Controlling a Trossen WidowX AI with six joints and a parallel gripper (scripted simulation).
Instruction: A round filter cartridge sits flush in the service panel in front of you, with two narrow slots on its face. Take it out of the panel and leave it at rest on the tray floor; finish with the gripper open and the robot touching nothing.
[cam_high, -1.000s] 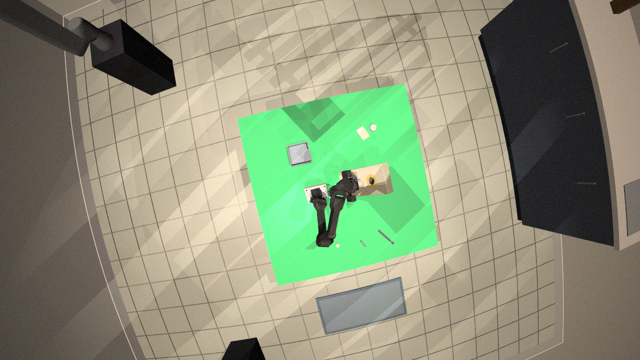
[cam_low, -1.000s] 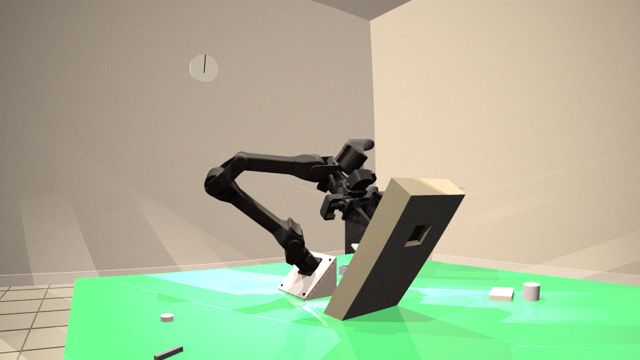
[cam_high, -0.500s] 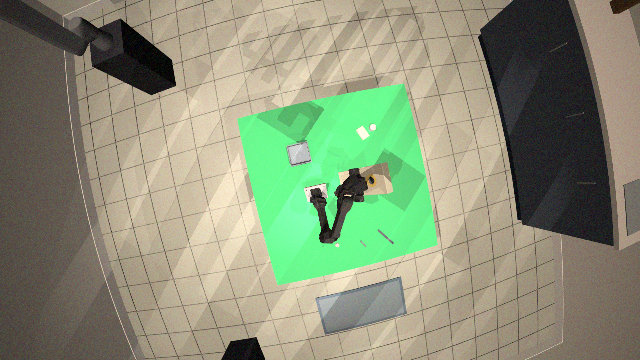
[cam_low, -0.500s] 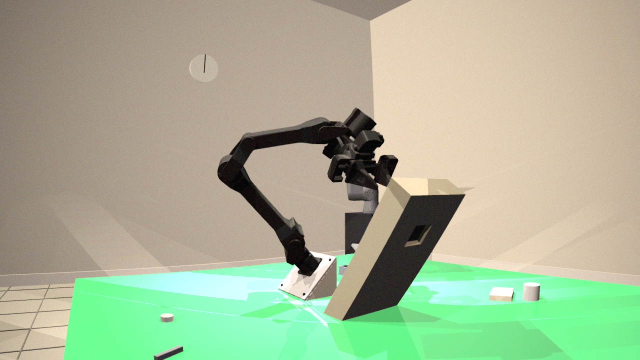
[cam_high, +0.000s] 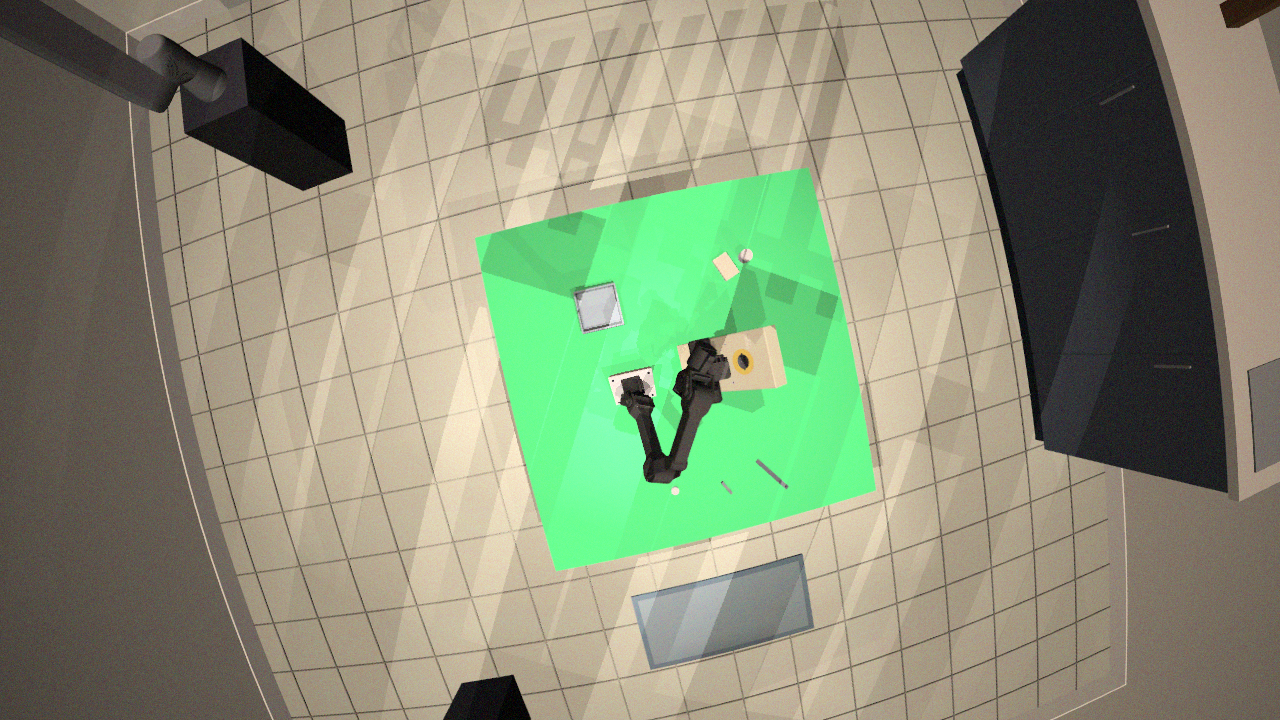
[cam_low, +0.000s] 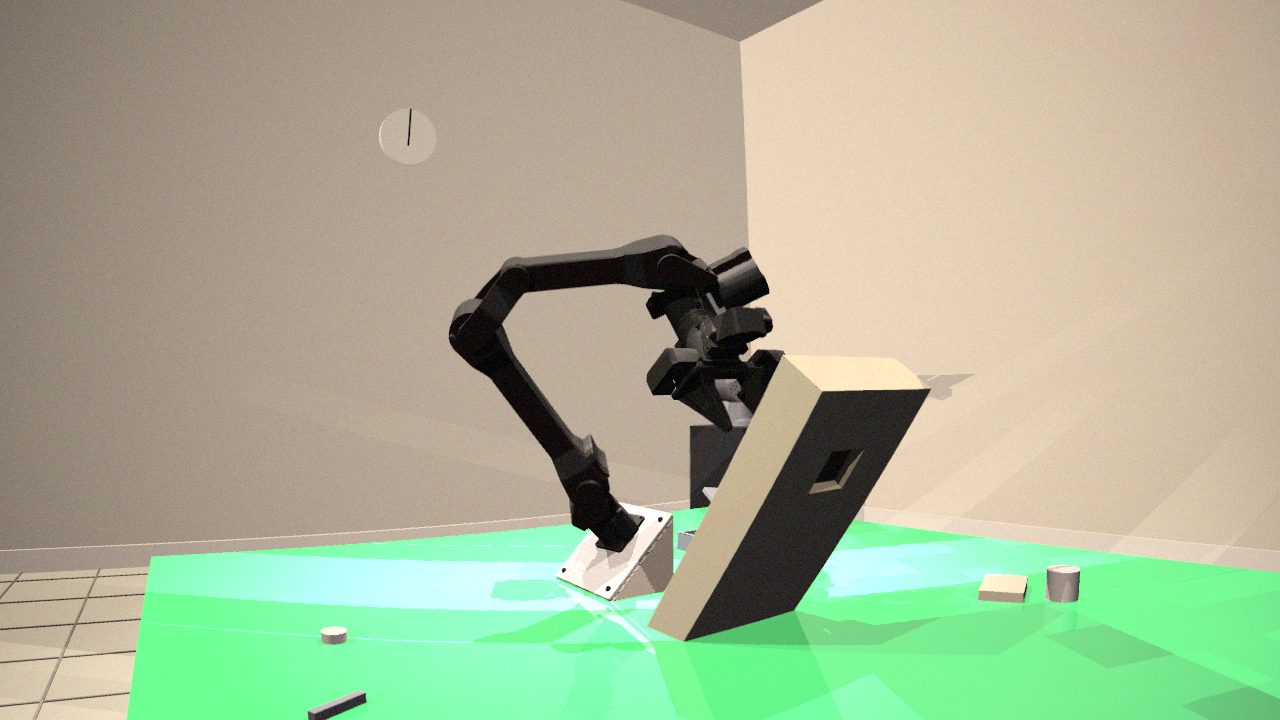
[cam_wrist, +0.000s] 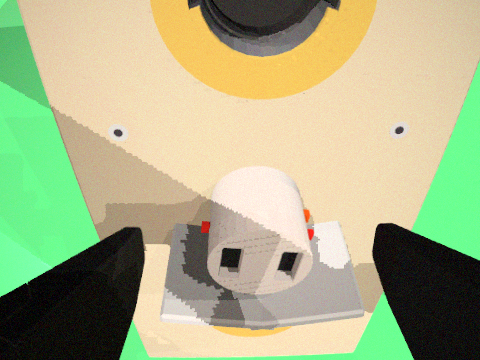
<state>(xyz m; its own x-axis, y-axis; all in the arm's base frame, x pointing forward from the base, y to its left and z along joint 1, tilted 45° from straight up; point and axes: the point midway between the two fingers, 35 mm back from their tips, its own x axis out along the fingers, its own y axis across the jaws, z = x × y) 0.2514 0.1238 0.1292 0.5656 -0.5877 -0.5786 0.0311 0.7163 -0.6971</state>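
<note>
My gripper tip is now 10 mm short of the round white filter cartridge and 70 mm above it. Round my gripper tip: beige block 170 mm ahead, 320 mm to the left, 230 mm below; small white cylinder 250 mm ahead, 340 mm to the left, 220 mm below; tan service panel 50 mm ahead, 10 mm to the right, 90 mm below.
</note>
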